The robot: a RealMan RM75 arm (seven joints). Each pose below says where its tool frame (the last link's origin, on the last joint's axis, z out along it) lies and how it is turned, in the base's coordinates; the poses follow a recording.
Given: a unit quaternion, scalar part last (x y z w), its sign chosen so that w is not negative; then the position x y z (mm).
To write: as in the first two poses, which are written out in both.
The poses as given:
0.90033 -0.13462 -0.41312 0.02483 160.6 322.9 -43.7
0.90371 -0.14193 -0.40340 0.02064 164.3 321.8 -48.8
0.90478 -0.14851 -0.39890 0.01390 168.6 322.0 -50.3
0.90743 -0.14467 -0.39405 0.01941 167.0 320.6 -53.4
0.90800 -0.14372 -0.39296 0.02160 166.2 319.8 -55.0
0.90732 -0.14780 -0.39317 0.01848 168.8 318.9 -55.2
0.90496 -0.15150 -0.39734 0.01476 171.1 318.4 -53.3
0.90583 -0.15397 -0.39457 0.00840 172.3 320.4 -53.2
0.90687 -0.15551 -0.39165 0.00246 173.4 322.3 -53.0
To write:
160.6 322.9 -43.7 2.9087 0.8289 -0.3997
164.3 321.8 -48.8 2.9199 0.8085 -0.4067
168.6 322.0 -50.3 2.9338 0.8005 -0.4135
167.0 320.6 -53.4 2.9282 0.7888 -0.4053
166.2 319.8 -55.0 2.9246 0.7858 -0.4042
168.8 318.9 -55.2 2.9279 0.7867 -0.4119
171.1 318.4 -53.3 2.9297 0.7962 -0.4211
172.3 320.4 -53.2 2.9456 0.7927 -0.4190
173.4 322.3 -53.0 2.9614 0.7889 -0.4148

